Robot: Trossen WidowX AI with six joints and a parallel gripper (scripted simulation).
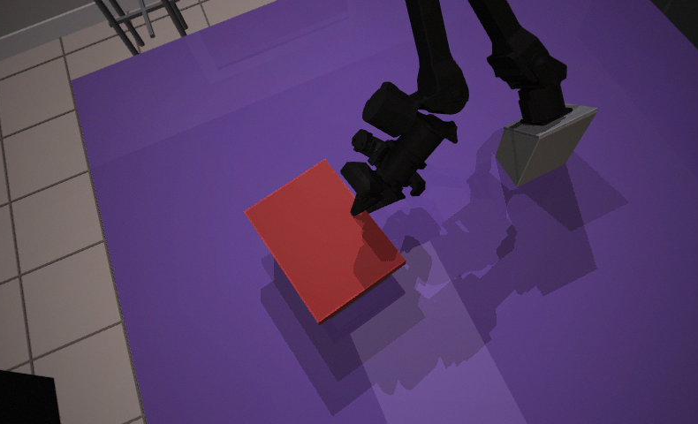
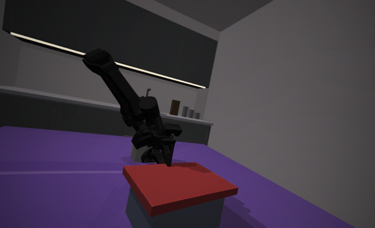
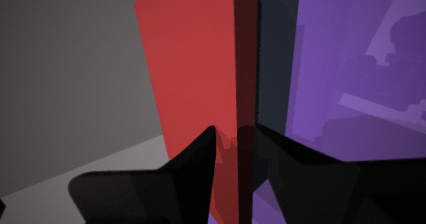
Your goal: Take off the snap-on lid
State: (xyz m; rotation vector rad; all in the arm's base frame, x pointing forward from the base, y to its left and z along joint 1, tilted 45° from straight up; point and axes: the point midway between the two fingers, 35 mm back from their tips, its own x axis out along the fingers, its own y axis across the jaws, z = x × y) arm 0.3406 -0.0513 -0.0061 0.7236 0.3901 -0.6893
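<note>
Now: gripper tip 70 mm short of the red lid, 10 mm to the right of it and 10 mm below it. Round my gripper tip: dark grey storage box: 70 mm ahead, 50 mm below, 10 mm to the left.
</note>
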